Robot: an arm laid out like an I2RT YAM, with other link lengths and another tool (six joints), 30 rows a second.
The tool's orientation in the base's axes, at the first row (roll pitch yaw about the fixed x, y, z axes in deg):
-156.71, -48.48, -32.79
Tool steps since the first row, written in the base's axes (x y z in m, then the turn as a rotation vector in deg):
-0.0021, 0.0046, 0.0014, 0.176, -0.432, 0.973
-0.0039, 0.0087, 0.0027, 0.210, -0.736, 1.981
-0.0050, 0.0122, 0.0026, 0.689, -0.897, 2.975
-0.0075, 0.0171, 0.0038, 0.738, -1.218, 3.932
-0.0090, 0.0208, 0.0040, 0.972, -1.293, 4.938
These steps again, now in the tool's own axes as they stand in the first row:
-0.0018, -0.0041, -0.0027, 0.982, 0.104, -0.436
-0.0033, -0.0079, -0.0051, 1.864, 0.115, -1.010
-0.0052, -0.0108, -0.0060, 2.933, -0.115, -1.230
-0.0075, -0.0151, -0.0089, 3.792, -0.078, -1.761
-0.0095, -0.0182, -0.0104, 4.703, -0.330, -2.185

